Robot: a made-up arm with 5 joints.
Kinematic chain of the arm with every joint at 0, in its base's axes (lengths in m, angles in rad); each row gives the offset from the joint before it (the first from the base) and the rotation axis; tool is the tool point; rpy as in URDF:
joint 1: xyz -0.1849 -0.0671 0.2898 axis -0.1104 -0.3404 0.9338
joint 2: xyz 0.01 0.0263 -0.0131 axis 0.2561 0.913 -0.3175
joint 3: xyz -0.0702 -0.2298 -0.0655 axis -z
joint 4: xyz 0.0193 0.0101 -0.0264 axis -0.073 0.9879 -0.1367
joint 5: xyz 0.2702 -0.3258 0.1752 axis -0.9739 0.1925 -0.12
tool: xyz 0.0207 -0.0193 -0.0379 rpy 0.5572 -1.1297 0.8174
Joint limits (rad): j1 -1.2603..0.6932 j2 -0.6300..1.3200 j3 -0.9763..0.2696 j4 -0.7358..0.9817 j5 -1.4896..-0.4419
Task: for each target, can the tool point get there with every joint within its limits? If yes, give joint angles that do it. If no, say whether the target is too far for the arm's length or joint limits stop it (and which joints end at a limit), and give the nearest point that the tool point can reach.
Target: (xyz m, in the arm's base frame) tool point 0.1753 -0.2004 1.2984
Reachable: no: too far | nearest point 0.0800 -0.2093 0.7073 | short by 0.599 m
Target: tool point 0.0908 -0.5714 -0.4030
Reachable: no: too far | nearest point -0.0007 -0.4577 -0.1082 | short by 0.329 m
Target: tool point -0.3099 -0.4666 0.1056
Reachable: yes | joints -0.6256 1.0500 -0.5608 -0.5602 -1.3065
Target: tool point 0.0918 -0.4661 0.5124
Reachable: yes | joints 0.1454 -0.2567 -0.0677 -0.3028 -1.1547
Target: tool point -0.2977 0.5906 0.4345
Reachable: no: joint limits stop it (at a limit: joint 1, joint 2, joint 3, joint 5) | nearest point 0.0257 0.1341 0.5338 | short by 0.568 m
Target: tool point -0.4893 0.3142 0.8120
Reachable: no: joint limits stop it (at a limit: joint 1, joint 2, joint 3, joint 5) | nearest point -0.0717 0.0261 0.6254 | short by 0.541 m
